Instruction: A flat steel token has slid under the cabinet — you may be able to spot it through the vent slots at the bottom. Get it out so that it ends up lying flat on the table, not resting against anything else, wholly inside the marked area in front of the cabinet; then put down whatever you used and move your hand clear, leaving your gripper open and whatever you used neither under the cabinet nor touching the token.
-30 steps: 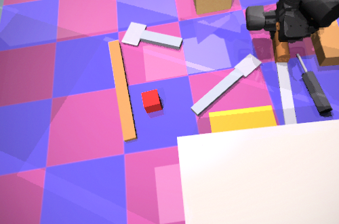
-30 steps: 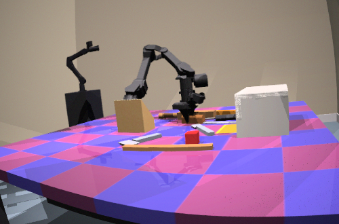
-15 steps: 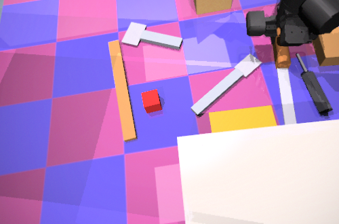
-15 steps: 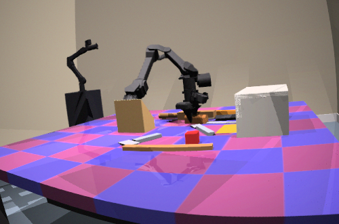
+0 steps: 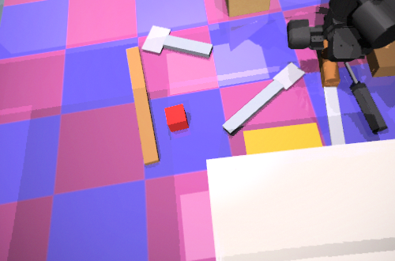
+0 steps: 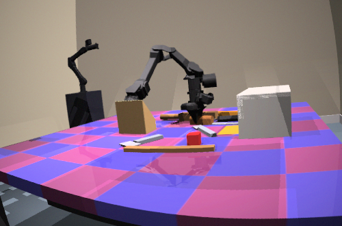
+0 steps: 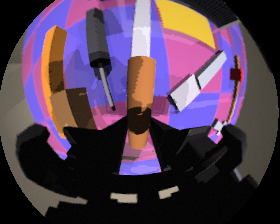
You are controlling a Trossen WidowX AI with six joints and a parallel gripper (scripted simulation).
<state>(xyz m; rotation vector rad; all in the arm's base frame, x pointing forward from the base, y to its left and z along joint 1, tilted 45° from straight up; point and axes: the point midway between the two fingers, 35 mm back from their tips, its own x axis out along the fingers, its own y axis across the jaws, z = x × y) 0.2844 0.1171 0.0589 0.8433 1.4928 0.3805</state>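
My gripper tip is 10 cm short of the black screwdriver and 3 cm to the right of it. From my gripper tip the other things lie so: wooden block: 10 cm behind, 13 cm to the left, 1 cm above; grey paddle-ended bar: 5 cm ahead, 14 cm to the right; red cube: 6 cm ahead, 36 cm to the right, 1 cm above.
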